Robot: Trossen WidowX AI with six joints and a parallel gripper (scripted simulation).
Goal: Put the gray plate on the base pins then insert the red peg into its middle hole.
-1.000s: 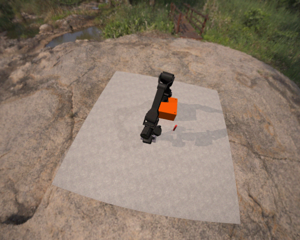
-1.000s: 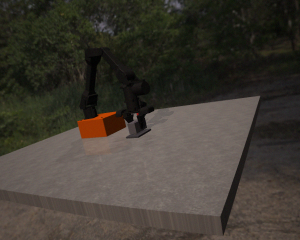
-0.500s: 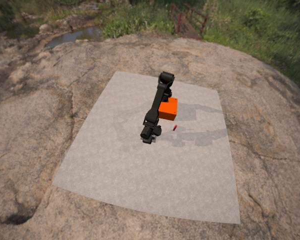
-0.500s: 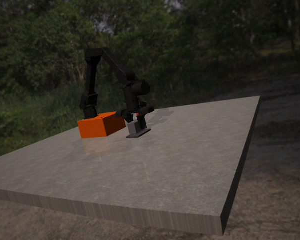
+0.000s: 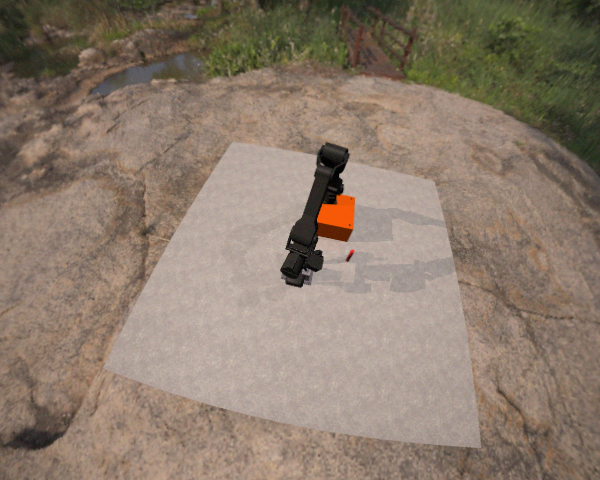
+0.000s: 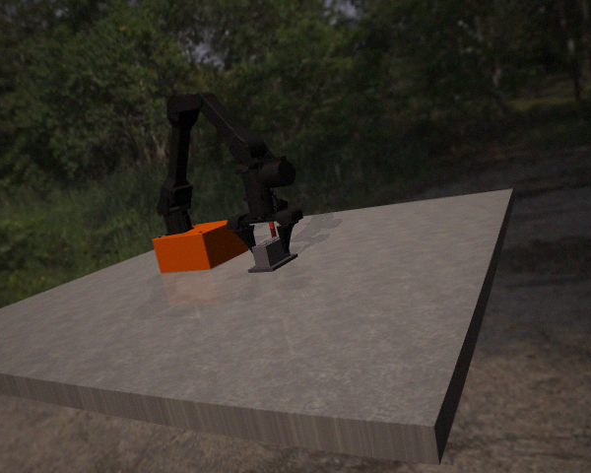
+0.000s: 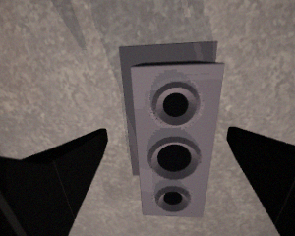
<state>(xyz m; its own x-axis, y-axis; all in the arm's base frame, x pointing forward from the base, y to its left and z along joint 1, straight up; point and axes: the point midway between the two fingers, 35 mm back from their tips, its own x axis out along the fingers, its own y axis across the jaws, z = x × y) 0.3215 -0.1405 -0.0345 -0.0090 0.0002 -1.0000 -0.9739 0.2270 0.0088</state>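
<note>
My gripper tip is now 2 cm below the gray plate. From my gripper tip the other things lie so: base: 2 cm below; red peg: 6 cm behind, 21 cm to the left, 1 cm above.
</note>
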